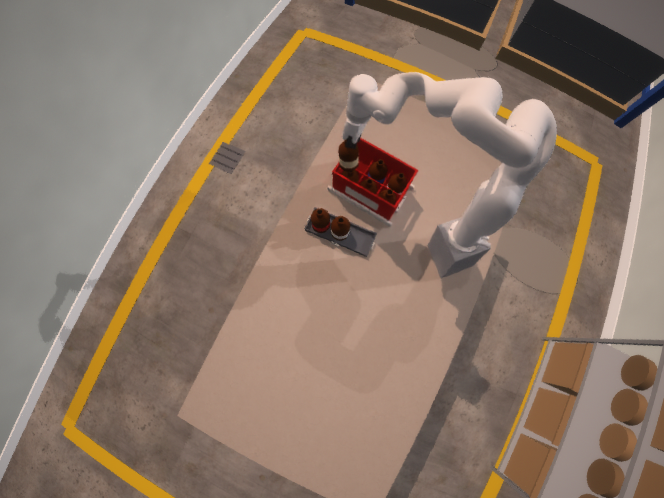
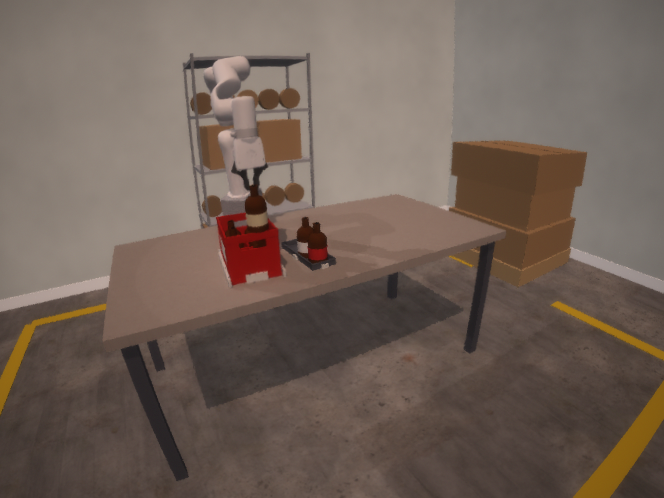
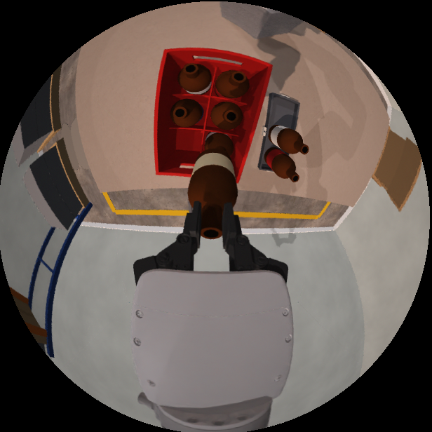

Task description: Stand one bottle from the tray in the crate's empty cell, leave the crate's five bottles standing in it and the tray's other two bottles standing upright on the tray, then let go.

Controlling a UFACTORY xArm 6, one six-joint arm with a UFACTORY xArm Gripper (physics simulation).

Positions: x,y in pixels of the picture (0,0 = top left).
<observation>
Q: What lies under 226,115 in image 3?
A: A red-labelled bottle.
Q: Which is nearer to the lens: the red-labelled bottle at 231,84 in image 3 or the cream-labelled bottle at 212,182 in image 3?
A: The cream-labelled bottle.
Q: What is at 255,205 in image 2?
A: A cream-labelled bottle.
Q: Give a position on a red-labelled bottle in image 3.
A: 277,160
</observation>
